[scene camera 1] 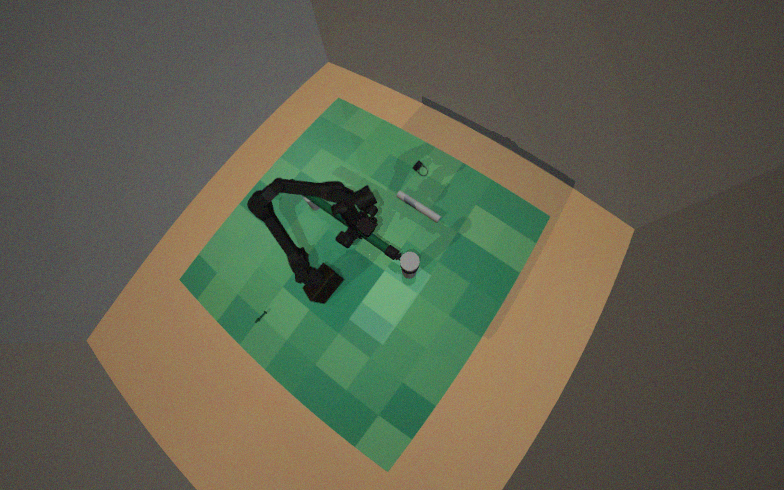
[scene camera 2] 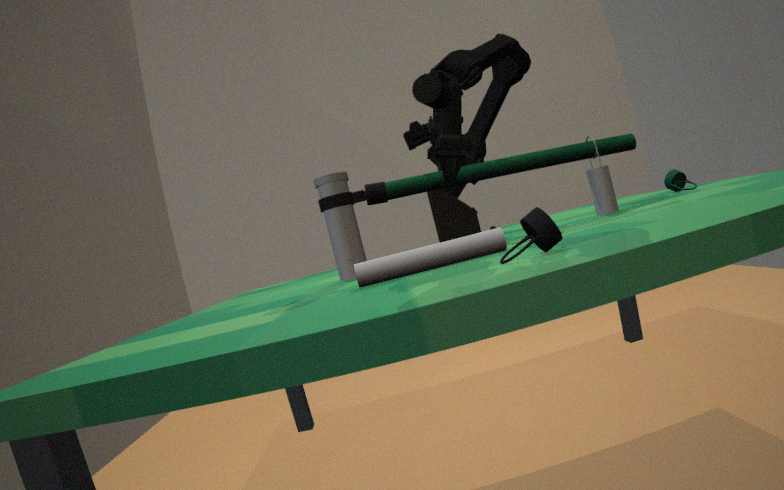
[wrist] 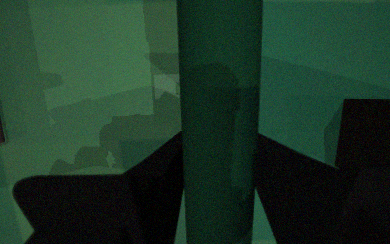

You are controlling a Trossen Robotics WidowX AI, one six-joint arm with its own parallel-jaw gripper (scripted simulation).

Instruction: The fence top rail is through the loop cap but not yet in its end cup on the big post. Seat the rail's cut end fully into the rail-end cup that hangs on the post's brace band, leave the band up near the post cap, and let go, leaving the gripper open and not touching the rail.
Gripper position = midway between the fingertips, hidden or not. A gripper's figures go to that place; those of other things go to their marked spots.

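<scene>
A top rail (scene camera 2: 539, 159) is 1040 mm from the lens. My gripper (scene camera 2: 446, 191) is 1020 mm from the lens, while a big grey post (scene camera 2: 341, 222) is 980 mm from the lens. I also see a grey pipe (scene camera 2: 492, 241), which is 740 mm from the lens. The marked spots on the top rail and the grey pipe are 340 mm apart.
</scene>
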